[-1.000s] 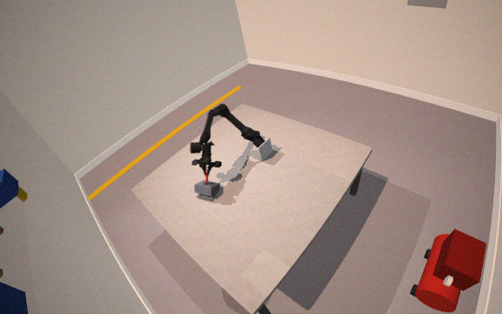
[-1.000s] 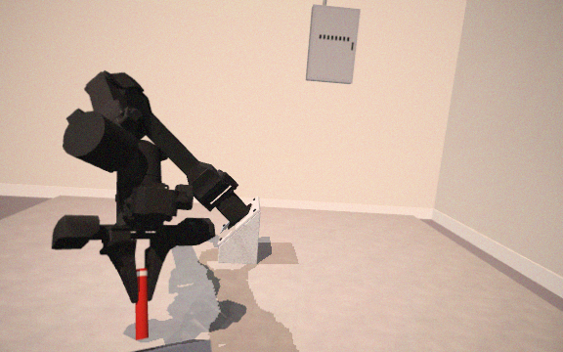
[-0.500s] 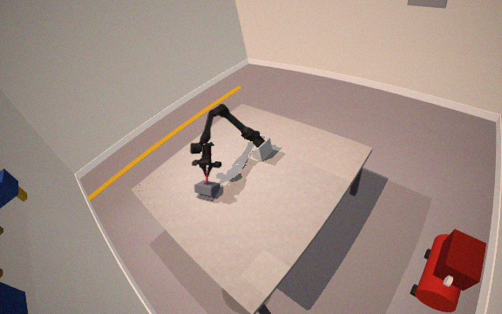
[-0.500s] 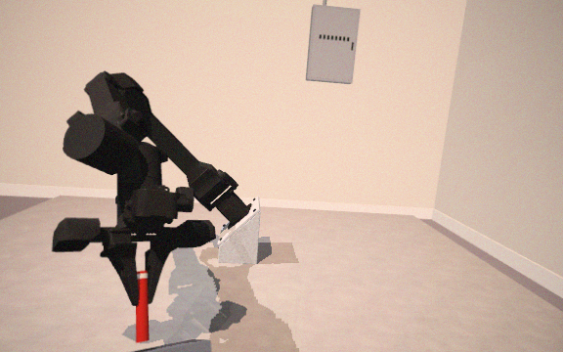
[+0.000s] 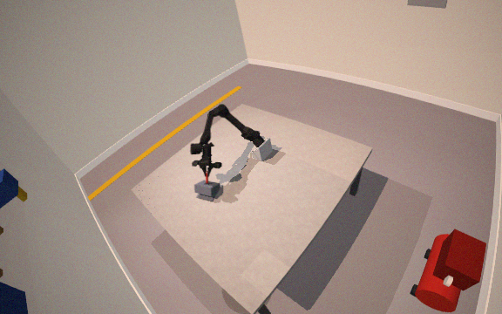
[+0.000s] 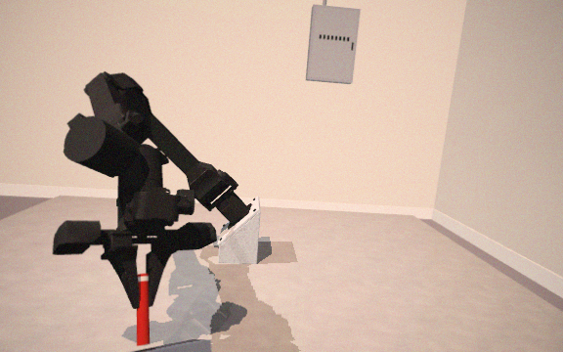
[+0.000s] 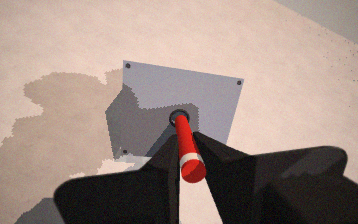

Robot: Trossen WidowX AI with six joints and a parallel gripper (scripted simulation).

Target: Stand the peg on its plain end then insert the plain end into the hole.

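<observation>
The grey sloped panel is 60 mm below my gripper tip, 40 mm ahead of it and 20 mm to the left of it. Round my gripper tip: red peg: 10 mm behind, 10 mm above.
</observation>
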